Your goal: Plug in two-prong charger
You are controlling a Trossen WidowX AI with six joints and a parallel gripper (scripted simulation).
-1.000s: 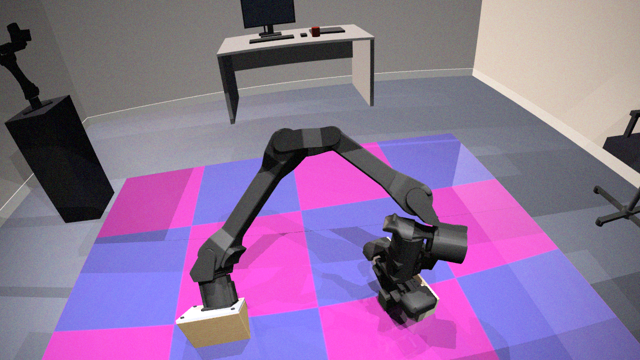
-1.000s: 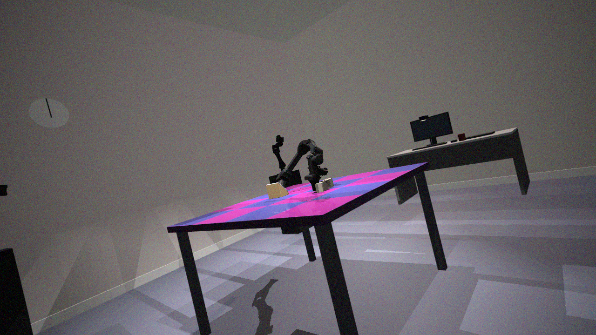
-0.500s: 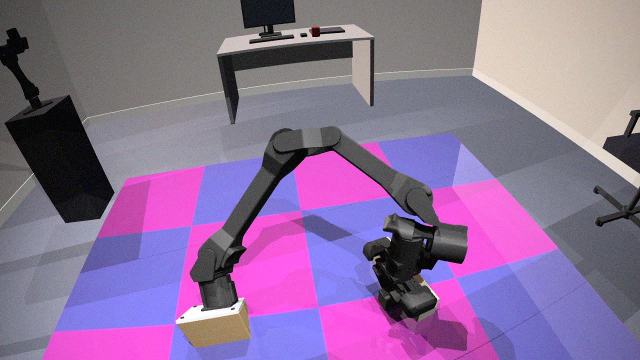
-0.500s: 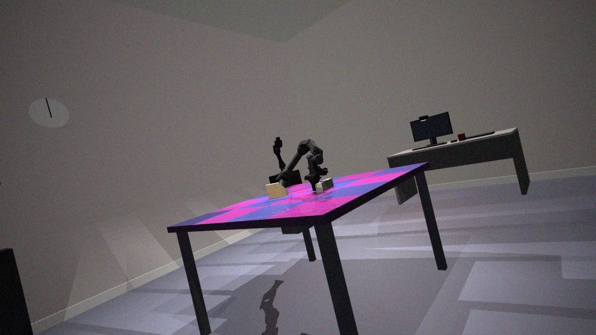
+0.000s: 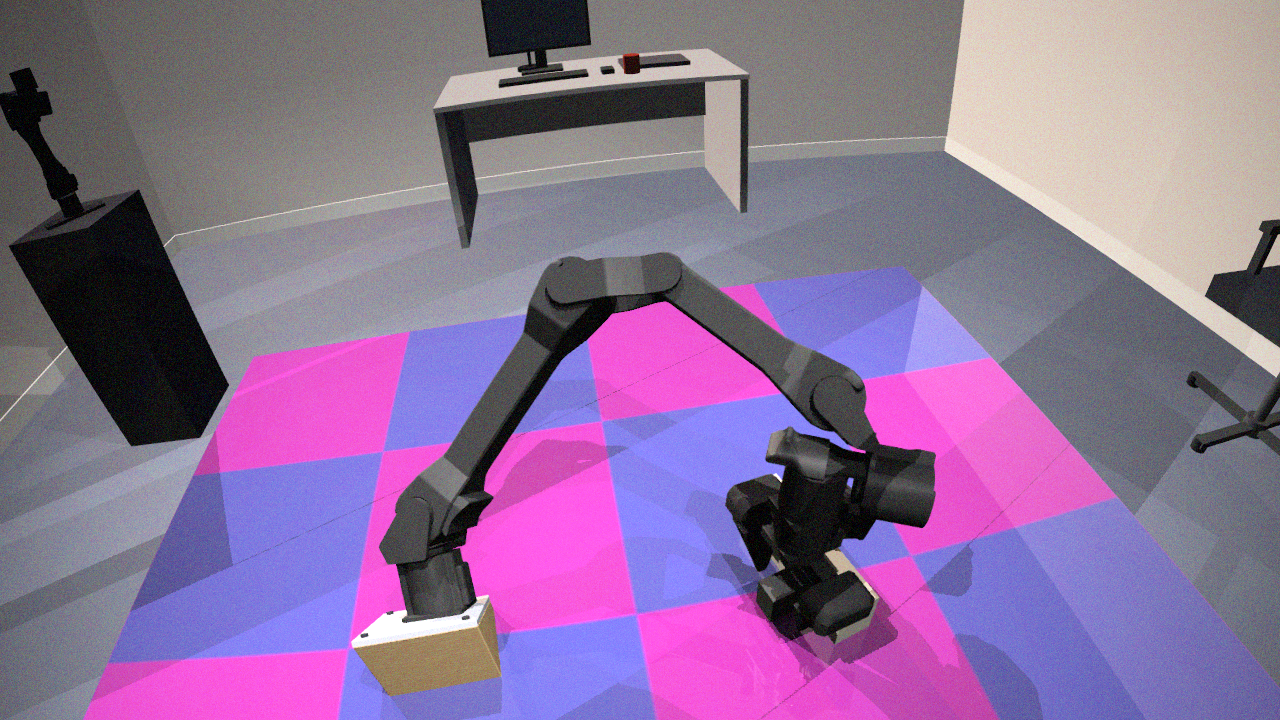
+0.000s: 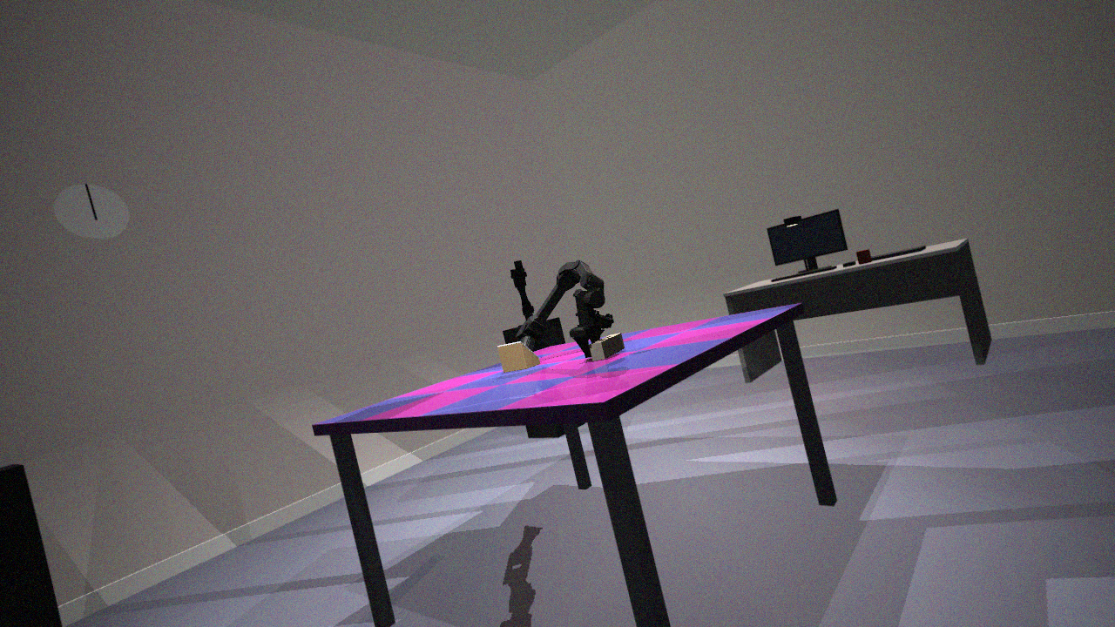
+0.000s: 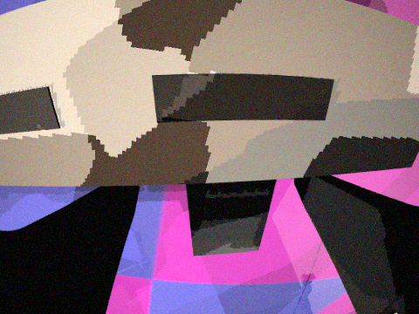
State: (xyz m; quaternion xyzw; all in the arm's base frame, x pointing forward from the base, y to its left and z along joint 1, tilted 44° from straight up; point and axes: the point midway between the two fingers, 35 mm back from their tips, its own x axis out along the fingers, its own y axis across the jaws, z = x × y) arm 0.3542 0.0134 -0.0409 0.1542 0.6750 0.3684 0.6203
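Now: the black two-prong charger 2 cm ahead of my gripper tip and 1 cm above it.
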